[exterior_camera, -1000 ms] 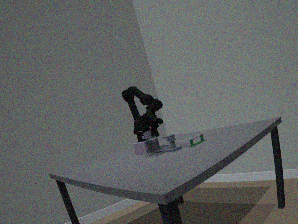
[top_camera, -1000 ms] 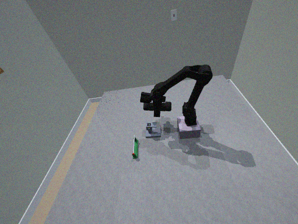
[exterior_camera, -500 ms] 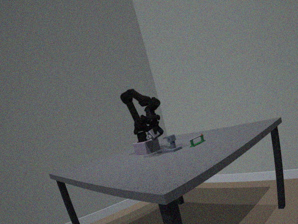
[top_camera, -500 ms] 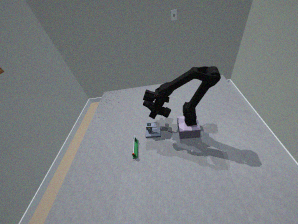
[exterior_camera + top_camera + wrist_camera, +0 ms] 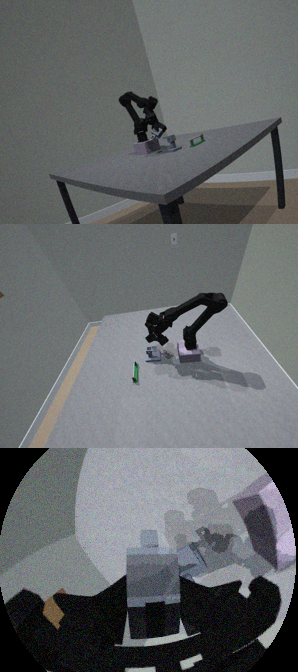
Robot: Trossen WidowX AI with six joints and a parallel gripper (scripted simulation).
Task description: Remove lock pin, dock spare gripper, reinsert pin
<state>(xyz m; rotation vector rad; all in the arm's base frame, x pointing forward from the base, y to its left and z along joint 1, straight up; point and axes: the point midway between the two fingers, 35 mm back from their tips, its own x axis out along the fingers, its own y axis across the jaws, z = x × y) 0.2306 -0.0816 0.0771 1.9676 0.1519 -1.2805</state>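
The socket is 2 cm ahead of my gripper tip, 7 cm to the left of it and 9 cm below it. Also, from my gripper tip: green cradle (15 cm ahead, 17 cm to the left, 11 cm below); then spare gripper (1 cm behind, 1 cm above).
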